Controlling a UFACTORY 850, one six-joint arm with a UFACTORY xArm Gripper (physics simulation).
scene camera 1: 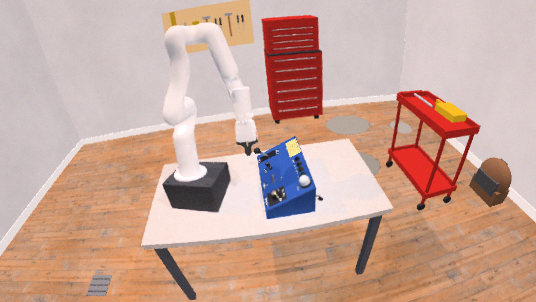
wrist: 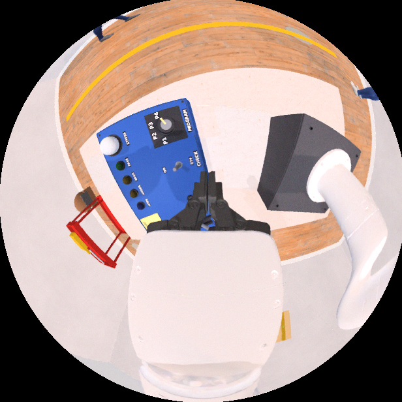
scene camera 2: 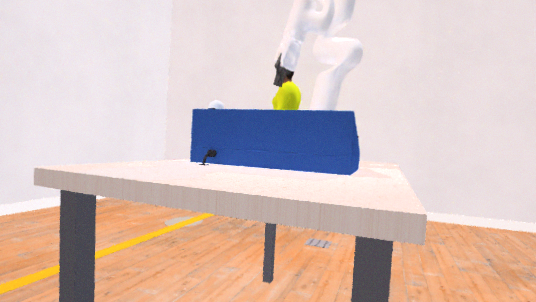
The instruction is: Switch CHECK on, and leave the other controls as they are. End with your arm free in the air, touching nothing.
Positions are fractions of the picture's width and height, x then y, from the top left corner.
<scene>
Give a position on a blue control box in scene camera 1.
0.55, 0.59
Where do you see a blue control box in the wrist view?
At 0.35, 0.40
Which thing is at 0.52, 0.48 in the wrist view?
My gripper.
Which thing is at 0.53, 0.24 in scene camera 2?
My gripper.
</scene>
